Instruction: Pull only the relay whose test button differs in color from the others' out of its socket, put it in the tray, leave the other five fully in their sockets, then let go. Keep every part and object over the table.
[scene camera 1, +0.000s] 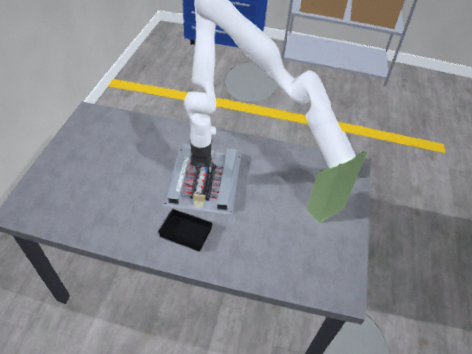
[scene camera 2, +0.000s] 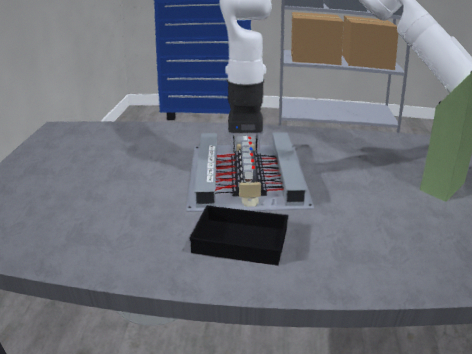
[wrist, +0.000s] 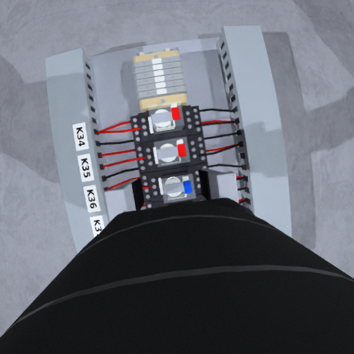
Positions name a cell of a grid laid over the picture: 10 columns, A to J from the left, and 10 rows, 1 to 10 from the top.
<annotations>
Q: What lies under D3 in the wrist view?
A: A panel plate.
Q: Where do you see my gripper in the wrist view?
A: E6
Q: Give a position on a relay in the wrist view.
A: E5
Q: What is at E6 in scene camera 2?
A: A panel plate.
</annotations>
